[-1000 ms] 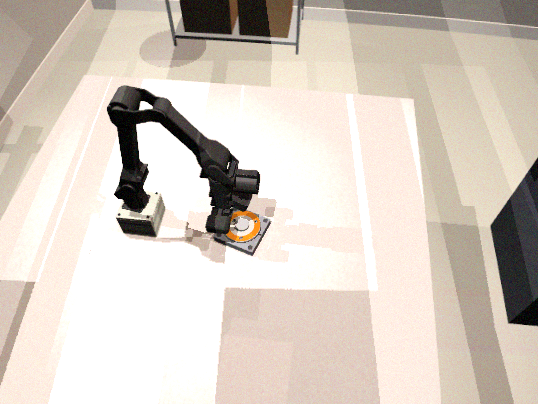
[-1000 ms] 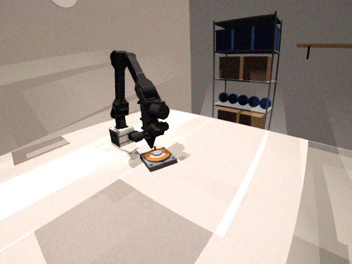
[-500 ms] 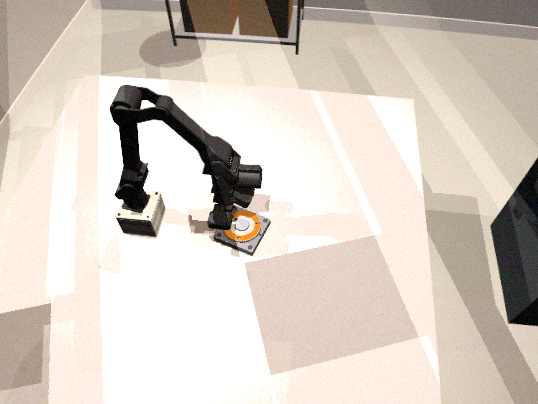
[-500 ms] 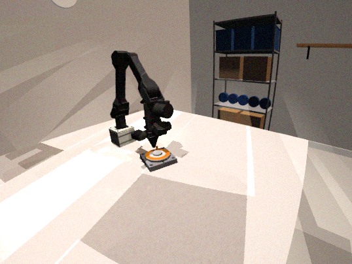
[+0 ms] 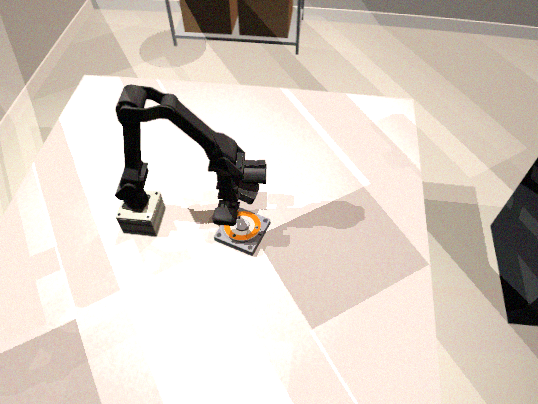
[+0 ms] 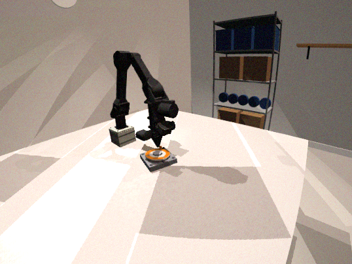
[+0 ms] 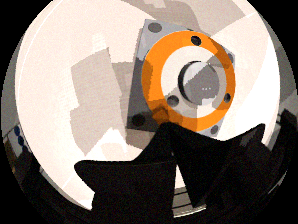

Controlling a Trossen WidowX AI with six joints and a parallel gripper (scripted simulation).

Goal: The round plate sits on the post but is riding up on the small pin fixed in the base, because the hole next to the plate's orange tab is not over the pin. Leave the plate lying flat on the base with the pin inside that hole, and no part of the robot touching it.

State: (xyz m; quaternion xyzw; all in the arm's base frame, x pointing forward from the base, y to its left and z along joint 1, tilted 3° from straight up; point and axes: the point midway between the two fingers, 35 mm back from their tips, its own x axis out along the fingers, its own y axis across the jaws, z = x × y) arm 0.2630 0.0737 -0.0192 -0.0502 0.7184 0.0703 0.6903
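My gripper tip is now 3 cm short of the round plate and 1 cm to the left of it.
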